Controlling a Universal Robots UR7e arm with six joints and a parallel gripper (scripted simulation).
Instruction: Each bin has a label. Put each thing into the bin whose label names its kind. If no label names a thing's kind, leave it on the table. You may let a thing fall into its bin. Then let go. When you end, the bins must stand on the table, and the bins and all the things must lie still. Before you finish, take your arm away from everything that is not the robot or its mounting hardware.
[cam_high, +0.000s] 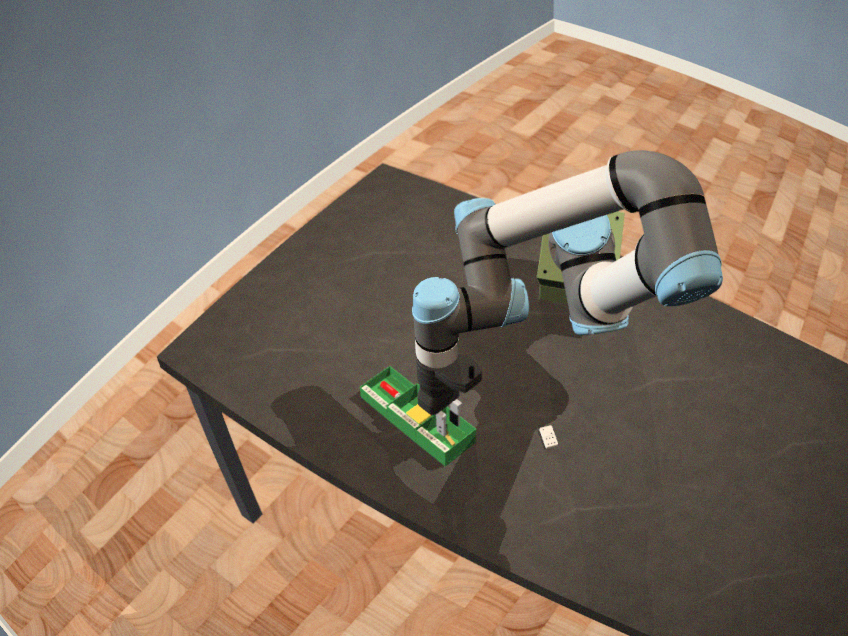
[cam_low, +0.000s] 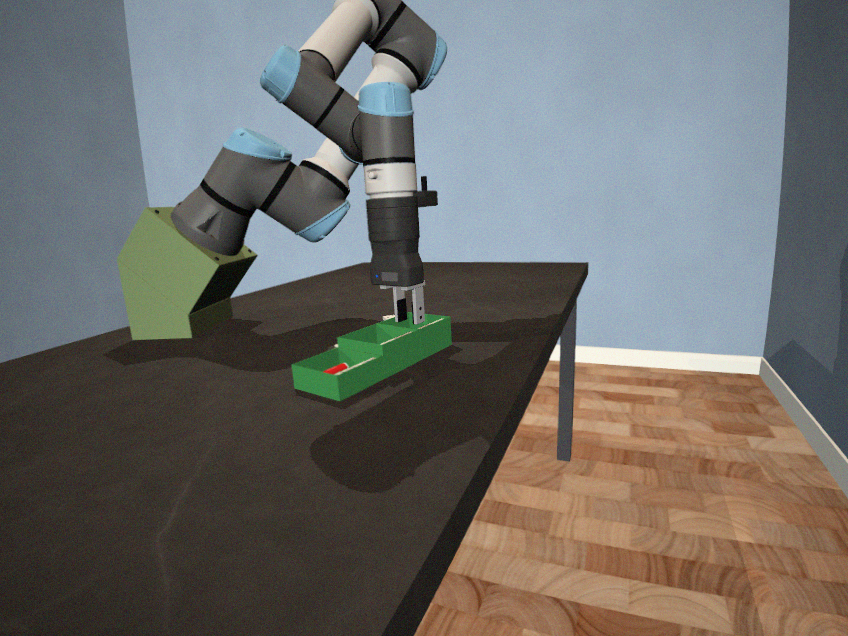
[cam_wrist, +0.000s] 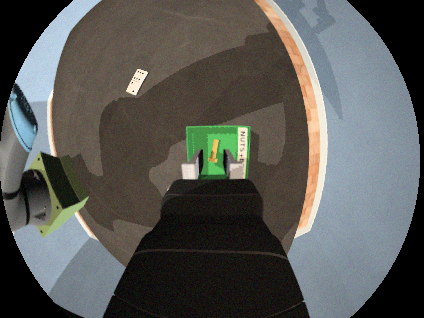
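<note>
The brass bolt is 50 mm below my hand. The rest, counted from my hand: flat yellow block: 80 mm to the right, 50 mm below, 10 mm behind; then white die: 90 mm behind, 70 mm to the right, 50 mm below; then red battery: 170 mm to the right, 50 mm below, 20 mm behind.
</note>
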